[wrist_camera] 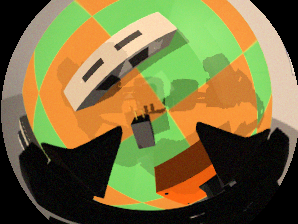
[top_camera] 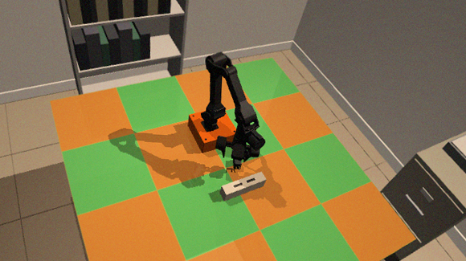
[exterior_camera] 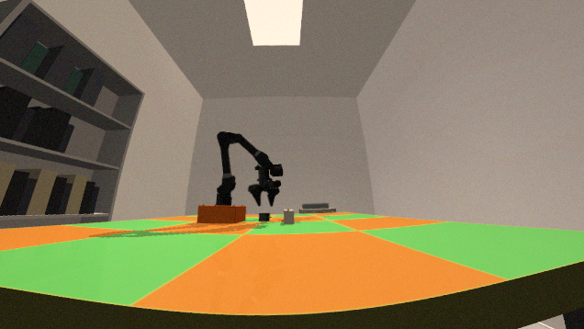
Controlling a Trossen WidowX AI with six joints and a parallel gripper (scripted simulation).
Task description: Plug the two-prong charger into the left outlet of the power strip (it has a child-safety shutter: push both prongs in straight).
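Right now the dark charger is 6 cm below my gripper tip and 3 cm to the left of it.
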